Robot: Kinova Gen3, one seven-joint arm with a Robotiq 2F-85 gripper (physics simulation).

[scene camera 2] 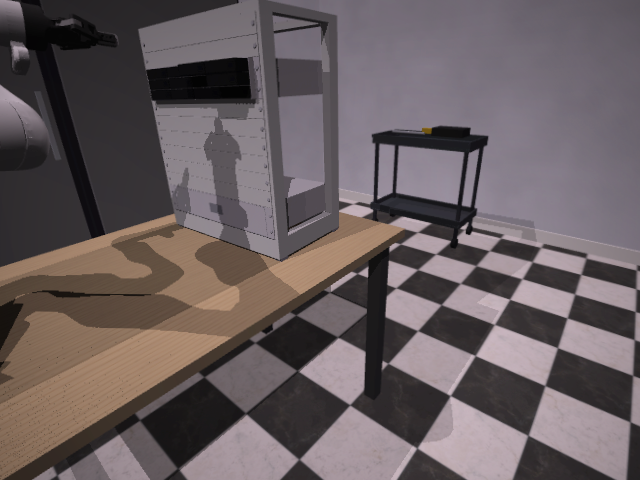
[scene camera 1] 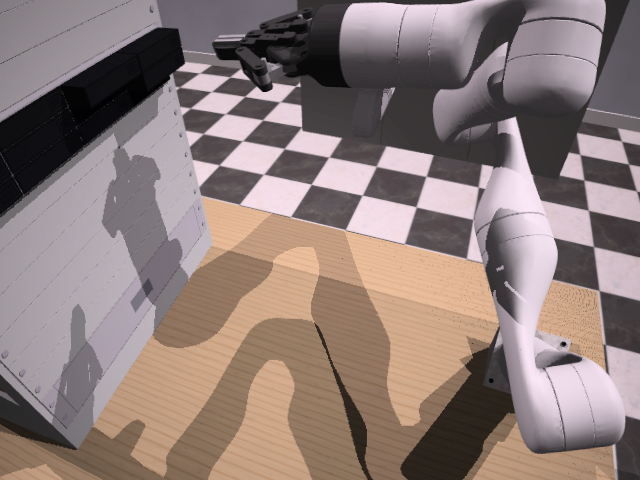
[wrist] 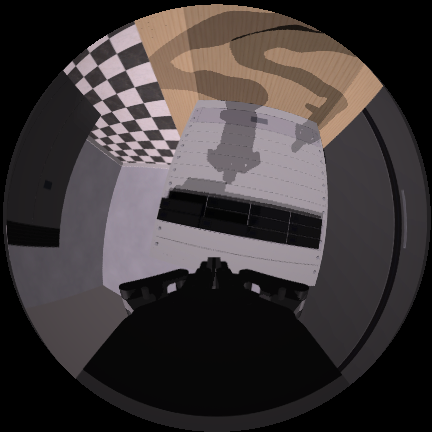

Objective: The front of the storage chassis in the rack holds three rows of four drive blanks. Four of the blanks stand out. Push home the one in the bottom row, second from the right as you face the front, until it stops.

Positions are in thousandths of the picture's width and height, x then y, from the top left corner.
Scene:
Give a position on a rack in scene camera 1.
173, 470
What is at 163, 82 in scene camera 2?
My gripper.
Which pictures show my gripper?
Scene camera 2, scene camera 1 and the wrist view: all of them.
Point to a rack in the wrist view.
At 573, 425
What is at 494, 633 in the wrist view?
My gripper.

